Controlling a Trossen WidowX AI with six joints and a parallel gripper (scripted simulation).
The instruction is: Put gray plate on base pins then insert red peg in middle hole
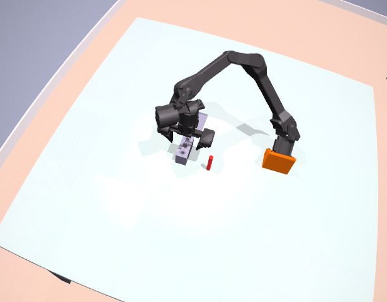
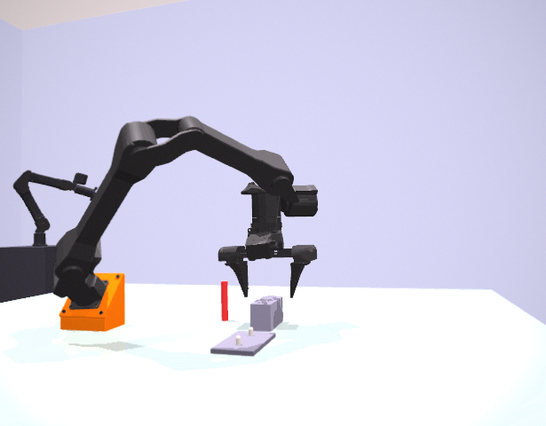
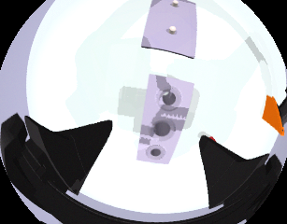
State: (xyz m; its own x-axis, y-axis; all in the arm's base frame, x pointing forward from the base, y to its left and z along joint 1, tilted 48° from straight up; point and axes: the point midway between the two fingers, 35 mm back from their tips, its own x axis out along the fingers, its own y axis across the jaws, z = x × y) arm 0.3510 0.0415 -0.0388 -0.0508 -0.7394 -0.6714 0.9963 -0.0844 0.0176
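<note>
Right now the gray plate is 2 cm below my gripper tip. Also, from my gripper tip: base (1 cm behind, 15 cm to the right, 5 cm below); red peg (10 cm behind, 4 cm to the left, 1 cm below).
</note>
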